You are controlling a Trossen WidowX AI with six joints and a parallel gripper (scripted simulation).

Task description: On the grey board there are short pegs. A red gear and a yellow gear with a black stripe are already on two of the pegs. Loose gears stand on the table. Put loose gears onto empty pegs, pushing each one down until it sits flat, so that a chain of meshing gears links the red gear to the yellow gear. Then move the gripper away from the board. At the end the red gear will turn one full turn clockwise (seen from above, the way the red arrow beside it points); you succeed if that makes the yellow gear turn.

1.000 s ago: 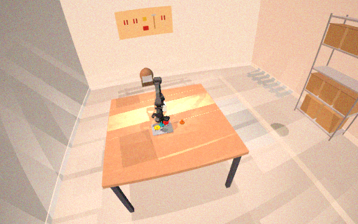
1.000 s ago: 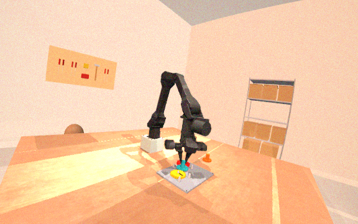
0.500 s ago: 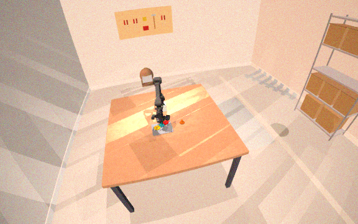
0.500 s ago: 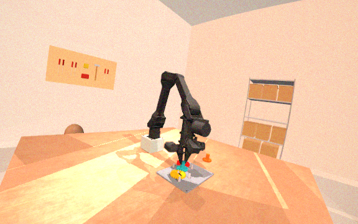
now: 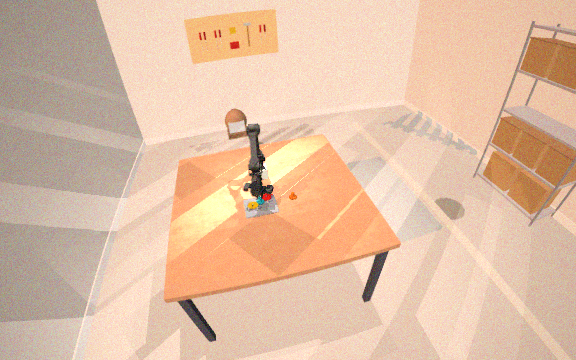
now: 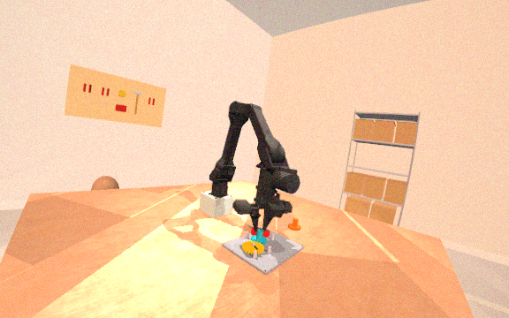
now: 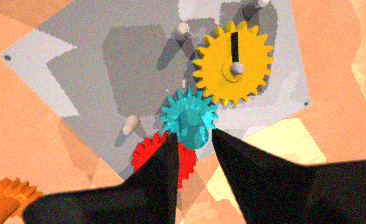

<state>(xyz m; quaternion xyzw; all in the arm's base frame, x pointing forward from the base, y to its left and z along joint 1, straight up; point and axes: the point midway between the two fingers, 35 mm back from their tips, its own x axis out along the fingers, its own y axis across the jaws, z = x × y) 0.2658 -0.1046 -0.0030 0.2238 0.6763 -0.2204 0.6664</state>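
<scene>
Right now the red gear is 20 mm behind my gripper tip, 50 mm to the left of it and 30 mm below it. From my gripper tip the other things lie so: orange gear 60 mm ahead, 210 mm to the left, 30 mm below; yellow gear 10 mm ahead, 60 mm to the right, 20 mm below.
</scene>
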